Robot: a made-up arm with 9 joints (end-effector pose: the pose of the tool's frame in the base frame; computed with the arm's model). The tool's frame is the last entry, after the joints. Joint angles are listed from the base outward.
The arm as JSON. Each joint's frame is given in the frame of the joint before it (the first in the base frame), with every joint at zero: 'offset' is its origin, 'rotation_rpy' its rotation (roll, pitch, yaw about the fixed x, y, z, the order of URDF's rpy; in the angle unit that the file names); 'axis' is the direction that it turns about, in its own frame. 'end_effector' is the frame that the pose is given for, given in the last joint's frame.
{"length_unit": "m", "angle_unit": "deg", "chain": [
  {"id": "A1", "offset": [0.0, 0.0, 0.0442], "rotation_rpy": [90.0, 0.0, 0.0], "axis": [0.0, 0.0, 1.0]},
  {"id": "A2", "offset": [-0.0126, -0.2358, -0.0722], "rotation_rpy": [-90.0, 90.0, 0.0], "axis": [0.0, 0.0, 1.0]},
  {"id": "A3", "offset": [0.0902, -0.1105, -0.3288], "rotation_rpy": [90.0, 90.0, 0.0], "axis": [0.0, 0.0, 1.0]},
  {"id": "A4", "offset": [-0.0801, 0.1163, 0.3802], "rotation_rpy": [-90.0, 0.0, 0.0], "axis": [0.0, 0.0, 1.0]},
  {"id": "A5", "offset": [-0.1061, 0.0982, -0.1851], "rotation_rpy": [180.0, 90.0, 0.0], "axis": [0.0, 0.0, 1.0]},
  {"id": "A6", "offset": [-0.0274, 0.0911, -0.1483], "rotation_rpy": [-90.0, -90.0, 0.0], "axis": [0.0, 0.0, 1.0]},
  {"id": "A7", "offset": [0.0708, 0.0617, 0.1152], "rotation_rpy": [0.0, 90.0, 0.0], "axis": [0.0, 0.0, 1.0]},
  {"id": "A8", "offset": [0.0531, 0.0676, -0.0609], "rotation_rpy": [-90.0, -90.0, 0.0], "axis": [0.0, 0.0, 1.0]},
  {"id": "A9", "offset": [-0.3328, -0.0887, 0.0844], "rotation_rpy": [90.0, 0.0, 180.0], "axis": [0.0, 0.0, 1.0]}
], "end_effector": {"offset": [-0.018, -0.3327, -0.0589], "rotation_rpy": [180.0, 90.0, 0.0]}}
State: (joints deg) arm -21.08 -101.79 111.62 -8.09 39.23 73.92 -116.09 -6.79 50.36
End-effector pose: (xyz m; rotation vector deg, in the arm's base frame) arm 0.0726 -0.2434 0.0399 93.82 12.74 -21.69
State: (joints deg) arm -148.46 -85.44 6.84 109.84 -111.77 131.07 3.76 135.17 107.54
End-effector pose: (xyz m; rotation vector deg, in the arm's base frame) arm 0.4801 -0.0335 0.1720 67.45 115.29 -53.02
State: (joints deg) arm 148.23 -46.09 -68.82 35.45 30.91 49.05 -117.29 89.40 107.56
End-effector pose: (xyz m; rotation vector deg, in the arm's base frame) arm 0.0578 -0.2184 0.0987 -7.45 103.65 -101.31
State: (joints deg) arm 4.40 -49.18 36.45 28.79 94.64 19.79 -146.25 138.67 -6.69
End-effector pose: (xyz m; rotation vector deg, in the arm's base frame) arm 0.6224 -0.3481 -0.2010 -53.38 -69.41 -58.45
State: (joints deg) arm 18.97 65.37 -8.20 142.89 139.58 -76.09 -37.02 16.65 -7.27
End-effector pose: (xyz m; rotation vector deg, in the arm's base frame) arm -0.0633 0.9155 -0.2831 40.91 47.20 73.35
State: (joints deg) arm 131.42 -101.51 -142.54 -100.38 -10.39 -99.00 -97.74 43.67 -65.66
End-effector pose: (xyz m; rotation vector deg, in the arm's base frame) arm 0.4981 -0.3585 0.5589 135.79 60.91 8.41
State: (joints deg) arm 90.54 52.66 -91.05 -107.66 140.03 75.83 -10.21 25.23 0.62
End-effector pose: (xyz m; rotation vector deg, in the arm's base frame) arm 0.5741 0.3788 0.7784 -174.64 8.19 -37.42
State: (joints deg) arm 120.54 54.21 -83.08 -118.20 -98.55 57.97 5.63 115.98 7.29
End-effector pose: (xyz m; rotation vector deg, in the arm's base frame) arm -0.0815 0.2689 0.5197 -112.40 14.01 -92.04
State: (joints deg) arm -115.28 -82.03 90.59 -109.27 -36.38 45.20 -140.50 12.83 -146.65
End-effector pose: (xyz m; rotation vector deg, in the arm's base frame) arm -0.3638 -0.4162 0.0474 -13.90 107.26 -38.65
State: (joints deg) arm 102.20 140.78 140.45 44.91 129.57 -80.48 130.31 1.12 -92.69
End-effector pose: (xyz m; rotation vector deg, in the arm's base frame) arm 0.6349 0.2531 0.1352 43.52 -12.32 -99.46
